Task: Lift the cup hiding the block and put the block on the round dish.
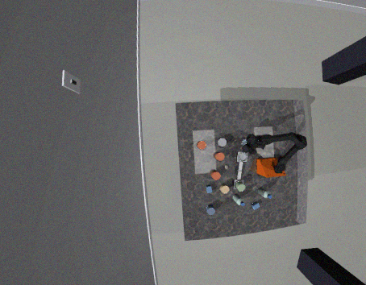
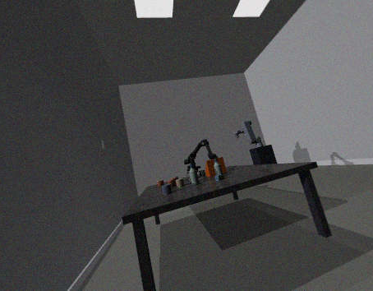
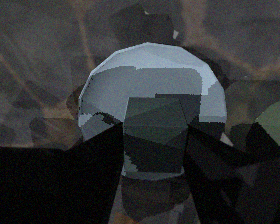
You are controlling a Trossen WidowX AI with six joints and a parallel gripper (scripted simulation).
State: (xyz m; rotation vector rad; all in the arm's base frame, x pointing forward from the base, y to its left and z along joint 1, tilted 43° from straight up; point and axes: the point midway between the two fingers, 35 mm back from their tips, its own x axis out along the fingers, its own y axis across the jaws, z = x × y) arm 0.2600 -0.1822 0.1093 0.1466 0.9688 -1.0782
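Right now the pale blue round dish is 20 mm below my gripper tip. The rest, counted from my gripper tip: balance beam: 60 mm ahead, 240 mm to the left, 10 mm above; grey round object: 260 mm ahead, 10 mm to the right, 10 mm above.
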